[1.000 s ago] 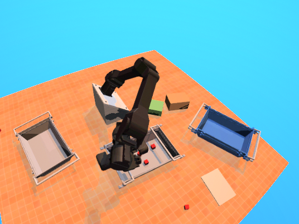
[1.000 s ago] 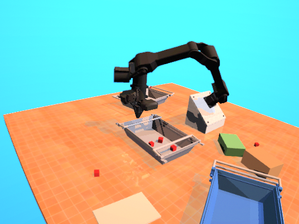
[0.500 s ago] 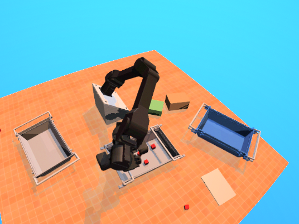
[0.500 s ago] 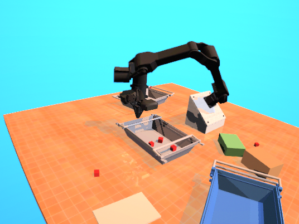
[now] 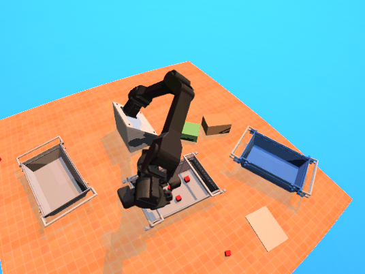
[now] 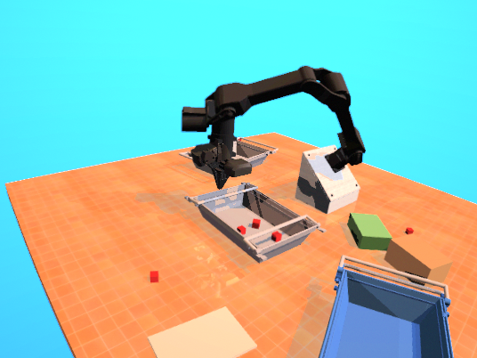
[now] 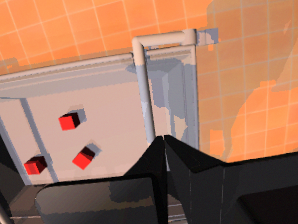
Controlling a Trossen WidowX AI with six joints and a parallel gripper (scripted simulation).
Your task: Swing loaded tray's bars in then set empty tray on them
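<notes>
The grey tray lies 28 cm behind my gripper tip, 27 cm to the right of it and 4 cm below it. The rest, counted from my gripper tip: red cube 27 cm ahead, 13 cm to the left, 7 cm below; then beige sheet 31 cm to the left, 29 cm ahead, 8 cm below; then green box 33 cm to the left, 25 cm behind, 6 cm below.
</notes>
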